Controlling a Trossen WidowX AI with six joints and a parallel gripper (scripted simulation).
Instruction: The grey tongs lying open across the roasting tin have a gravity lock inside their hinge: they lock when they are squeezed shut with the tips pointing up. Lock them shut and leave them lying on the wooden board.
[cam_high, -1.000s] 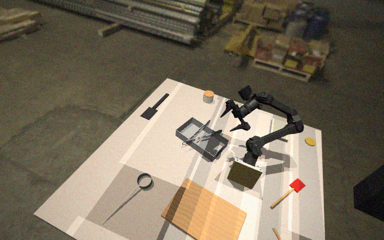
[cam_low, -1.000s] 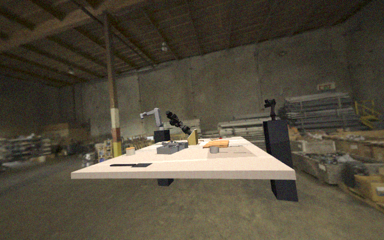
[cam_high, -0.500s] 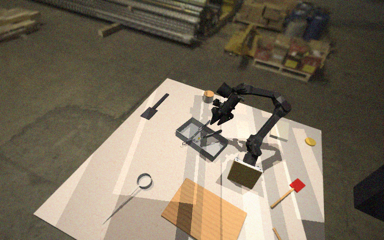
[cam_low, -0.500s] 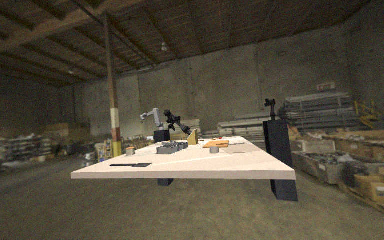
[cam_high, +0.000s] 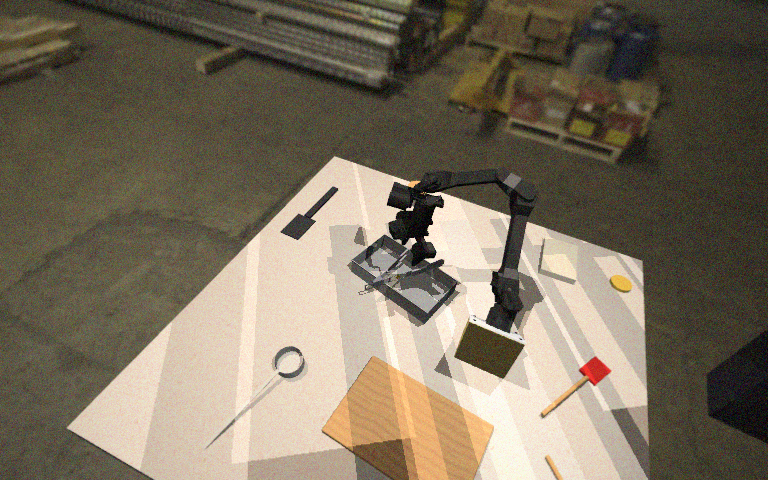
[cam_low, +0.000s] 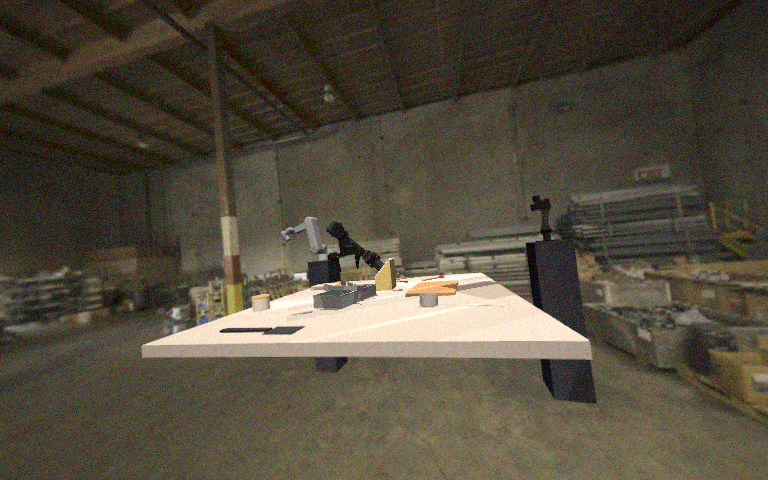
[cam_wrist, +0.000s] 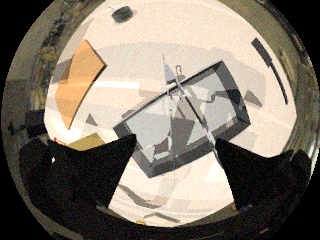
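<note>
The grey roasting tin lies 10 mm ahead of my gripper tip, 20 mm to the right of it and 120 mm below it. Round my gripper tip: cork-topped jar (150 mm ahead, 430 mm to the right, 120 mm below); then black spatula (450 mm ahead, 120 mm to the right, 150 mm below); then wooden board (220 mm behind, 400 mm to the left, 150 mm below).
</note>
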